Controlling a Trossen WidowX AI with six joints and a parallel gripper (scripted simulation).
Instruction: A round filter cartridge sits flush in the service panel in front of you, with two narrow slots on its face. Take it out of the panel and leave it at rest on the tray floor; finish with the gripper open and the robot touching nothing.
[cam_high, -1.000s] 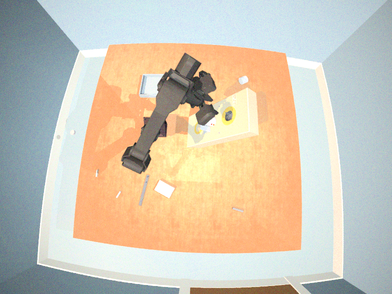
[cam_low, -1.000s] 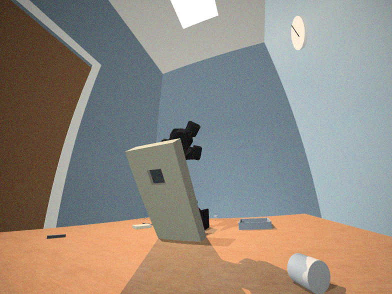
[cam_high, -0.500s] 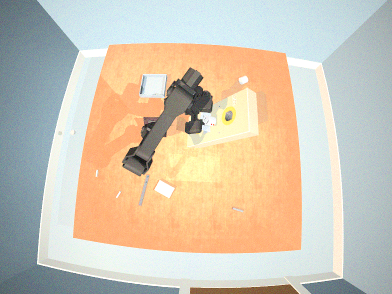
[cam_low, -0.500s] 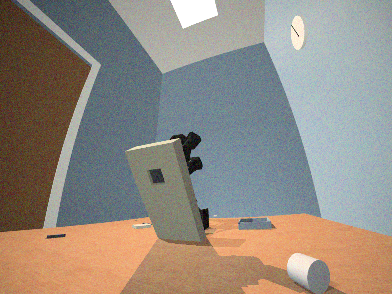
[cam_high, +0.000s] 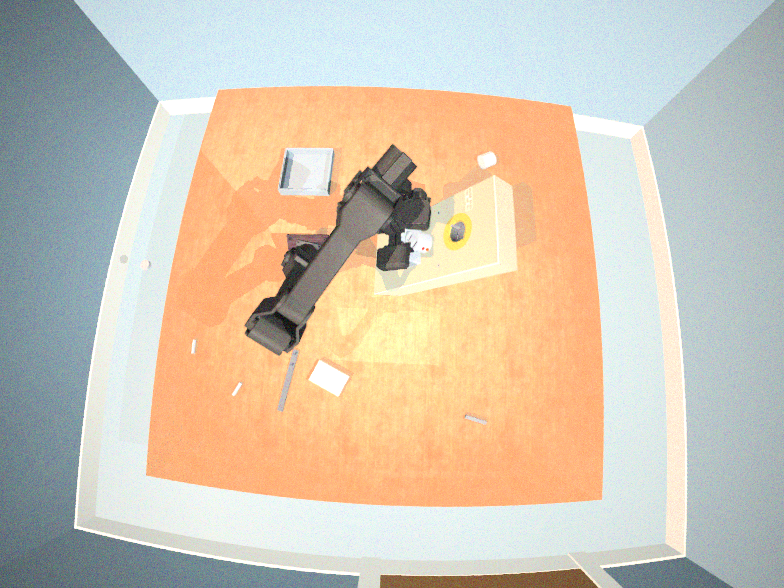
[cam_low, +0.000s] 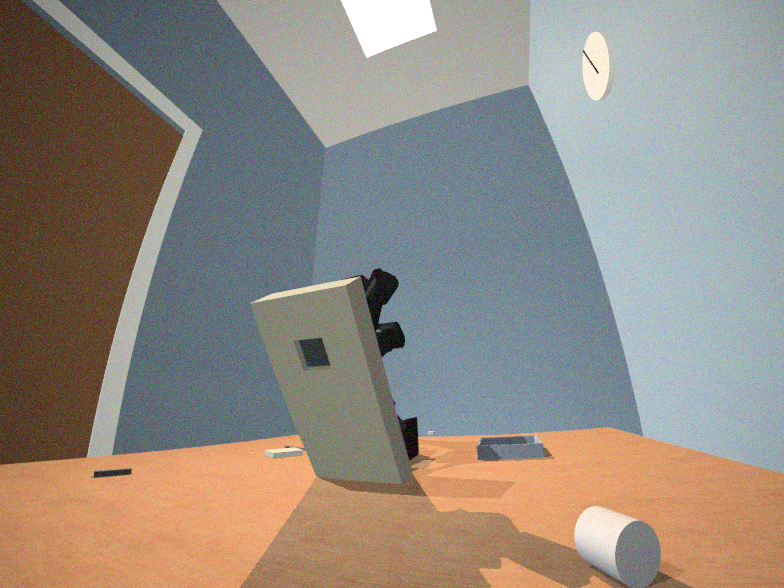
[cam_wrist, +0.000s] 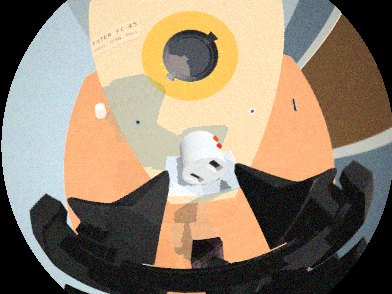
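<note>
The round filter cartridge is 1 cm ahead of my gripper tip and 2 cm below it. Round my gripper tip: blue-grey tray 35 cm behind, 24 cm to the left, 20 cm below; white flat block 15 cm behind, 34 cm to the right, 20 cm below; cream service panel 6 cm ahead, 1 cm to the left, 4 cm below.
</note>
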